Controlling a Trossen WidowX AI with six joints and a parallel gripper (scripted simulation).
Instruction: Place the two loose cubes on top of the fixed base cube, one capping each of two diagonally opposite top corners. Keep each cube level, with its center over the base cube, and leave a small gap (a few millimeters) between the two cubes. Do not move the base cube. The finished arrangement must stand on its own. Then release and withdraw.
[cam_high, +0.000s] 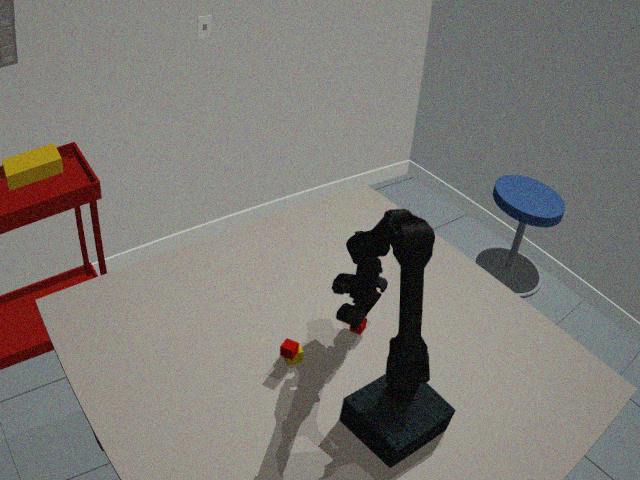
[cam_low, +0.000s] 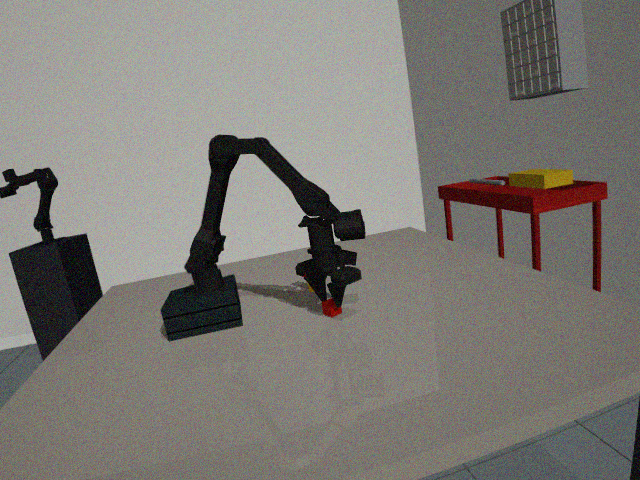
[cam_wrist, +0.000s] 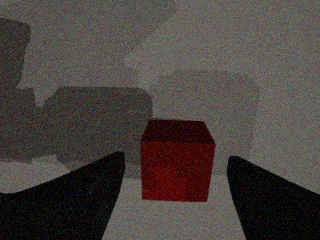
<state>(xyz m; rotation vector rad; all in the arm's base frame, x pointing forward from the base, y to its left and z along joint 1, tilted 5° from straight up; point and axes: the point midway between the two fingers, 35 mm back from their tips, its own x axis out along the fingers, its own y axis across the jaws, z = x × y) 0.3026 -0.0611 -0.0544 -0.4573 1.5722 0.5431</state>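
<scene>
Right now the yellow cube is 210 mm to the left of my gripper tip and 40 mm behind it. Also, from my gripper tip: red cube (10 mm below).
</scene>
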